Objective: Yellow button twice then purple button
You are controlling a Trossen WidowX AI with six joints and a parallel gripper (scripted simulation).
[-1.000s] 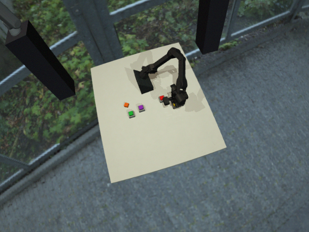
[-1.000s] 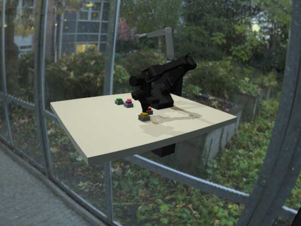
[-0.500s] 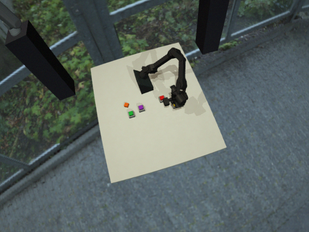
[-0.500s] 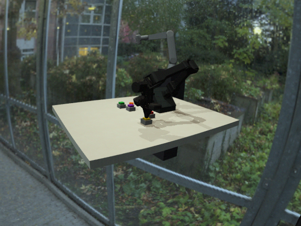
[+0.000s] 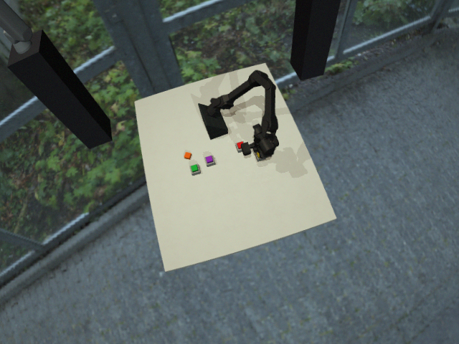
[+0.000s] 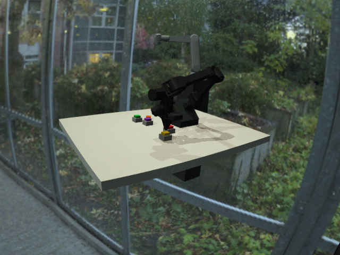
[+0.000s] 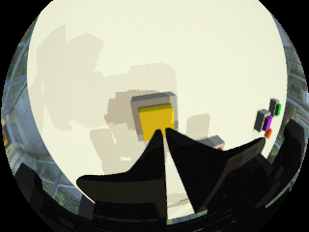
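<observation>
Now: the yellow button 20 mm below my gripper tip. The rest, counted from my gripper tip: purple button (60 mm behind, 260 mm to the right, 20 mm below); red button (80 mm behind, 80 mm to the right, 20 mm below); green button (40 mm behind, 350 mm to the right, 20 mm below).
</observation>
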